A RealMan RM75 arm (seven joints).
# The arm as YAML. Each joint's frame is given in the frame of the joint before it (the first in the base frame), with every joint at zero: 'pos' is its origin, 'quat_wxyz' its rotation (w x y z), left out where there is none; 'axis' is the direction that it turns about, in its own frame. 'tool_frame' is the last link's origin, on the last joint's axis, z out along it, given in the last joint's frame.
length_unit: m
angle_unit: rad
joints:
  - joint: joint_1
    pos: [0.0, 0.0, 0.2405]
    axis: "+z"
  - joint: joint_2
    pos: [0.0, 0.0, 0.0]
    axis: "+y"
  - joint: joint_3
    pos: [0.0, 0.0, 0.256]
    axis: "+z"
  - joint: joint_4
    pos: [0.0, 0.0, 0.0]
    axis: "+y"
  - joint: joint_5
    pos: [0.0, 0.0, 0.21]
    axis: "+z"
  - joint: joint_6
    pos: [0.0, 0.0, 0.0]
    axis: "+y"
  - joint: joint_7
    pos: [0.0, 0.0, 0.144]
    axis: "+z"
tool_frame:
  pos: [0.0, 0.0, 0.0]
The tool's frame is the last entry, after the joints.
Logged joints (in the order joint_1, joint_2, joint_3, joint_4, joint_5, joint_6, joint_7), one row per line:
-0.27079 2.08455 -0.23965 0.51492 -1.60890 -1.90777 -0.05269
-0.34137 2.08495 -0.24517 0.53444 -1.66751 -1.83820 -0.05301
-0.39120 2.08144 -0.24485 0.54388 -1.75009 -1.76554 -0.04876
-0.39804 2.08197 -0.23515 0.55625 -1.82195 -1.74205 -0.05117
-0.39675 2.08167 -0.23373 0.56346 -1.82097 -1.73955 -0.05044
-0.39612 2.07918 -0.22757 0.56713 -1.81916 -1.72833 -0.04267
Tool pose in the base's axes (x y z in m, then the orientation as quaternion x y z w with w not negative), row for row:
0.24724 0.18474 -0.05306 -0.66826 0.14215 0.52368 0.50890
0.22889 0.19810 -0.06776 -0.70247 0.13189 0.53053 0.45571
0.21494 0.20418 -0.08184 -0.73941 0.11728 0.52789 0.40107
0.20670 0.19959 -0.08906 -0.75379 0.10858 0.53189 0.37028
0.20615 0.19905 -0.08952 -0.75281 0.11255 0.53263 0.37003
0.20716 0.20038 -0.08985 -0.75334 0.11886 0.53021 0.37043
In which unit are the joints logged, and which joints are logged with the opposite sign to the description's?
The joints are logged in radians. Opposite sign: joint_1.
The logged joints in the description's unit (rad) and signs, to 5 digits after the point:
0.27079 2.08455 -0.23965 0.51492 -1.60890 -1.90777 -0.05269
0.34137 2.08495 -0.24517 0.53444 -1.66751 -1.83820 -0.05301
0.39120 2.08144 -0.24485 0.54388 -1.75009 -1.76554 -0.04876
0.39804 2.08197 -0.23515 0.55625 -1.82195 -1.74205 -0.05117
0.39675 2.08167 -0.23373 0.56346 -1.82097 -1.73955 -0.05044
0.39612 2.07918 -0.22757 0.56713 -1.81916 -1.72833 -0.04267

